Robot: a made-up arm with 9 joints.
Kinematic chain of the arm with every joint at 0, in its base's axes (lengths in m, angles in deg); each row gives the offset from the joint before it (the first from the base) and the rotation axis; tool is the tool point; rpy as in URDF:
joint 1: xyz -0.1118 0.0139 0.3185 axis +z
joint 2: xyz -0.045 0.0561 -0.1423 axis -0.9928 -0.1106 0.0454
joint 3: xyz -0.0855 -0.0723 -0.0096 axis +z
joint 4: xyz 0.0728 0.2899 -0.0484 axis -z
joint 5: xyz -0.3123 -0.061 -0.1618 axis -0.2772 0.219 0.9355
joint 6: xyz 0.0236 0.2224 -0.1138 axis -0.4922 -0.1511 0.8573
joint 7: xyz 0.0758 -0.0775 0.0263 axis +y
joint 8: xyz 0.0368 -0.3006 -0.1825 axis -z
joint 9: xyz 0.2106 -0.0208 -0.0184 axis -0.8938 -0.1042 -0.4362
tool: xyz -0.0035 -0.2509 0.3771 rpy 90 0 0
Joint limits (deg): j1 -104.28..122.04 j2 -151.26..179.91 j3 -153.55..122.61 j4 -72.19..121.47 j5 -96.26..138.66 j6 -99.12..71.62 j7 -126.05..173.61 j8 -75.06..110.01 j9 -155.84..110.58
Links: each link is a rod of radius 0.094 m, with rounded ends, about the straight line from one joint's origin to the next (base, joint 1, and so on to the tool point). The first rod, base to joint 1, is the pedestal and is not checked.
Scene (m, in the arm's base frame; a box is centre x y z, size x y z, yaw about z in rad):
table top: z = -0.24
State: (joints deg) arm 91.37 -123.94 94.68 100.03 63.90 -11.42 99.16 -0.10 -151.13
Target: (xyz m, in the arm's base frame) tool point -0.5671 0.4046 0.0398
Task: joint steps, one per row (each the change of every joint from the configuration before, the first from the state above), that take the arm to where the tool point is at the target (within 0.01 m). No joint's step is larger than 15 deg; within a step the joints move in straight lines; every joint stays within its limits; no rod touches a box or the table.
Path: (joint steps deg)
1: -8.97 -2.49 8.03 -0.89 10.09 6.18 -3.01 0.29 6.28
2: -8.97 -2.50 8.02 -0.90 10.10 6.18 -3.01 0.30 6.27
3: -8.97 -2.49 8.03 -0.89 10.09 6.18 -3.00 0.29 6.28
4: -1.45 0.90 0.50 -9.96 -2.18 1.32 4.59 7.23 -0.04
5: -1.45 0.89 0.50 -9.96 -2.18 1.32 4.59 7.22 -0.04
6: -1.45 0.90 0.50 -9.97 -2.18 1.32 4.59 7.22 -0.05

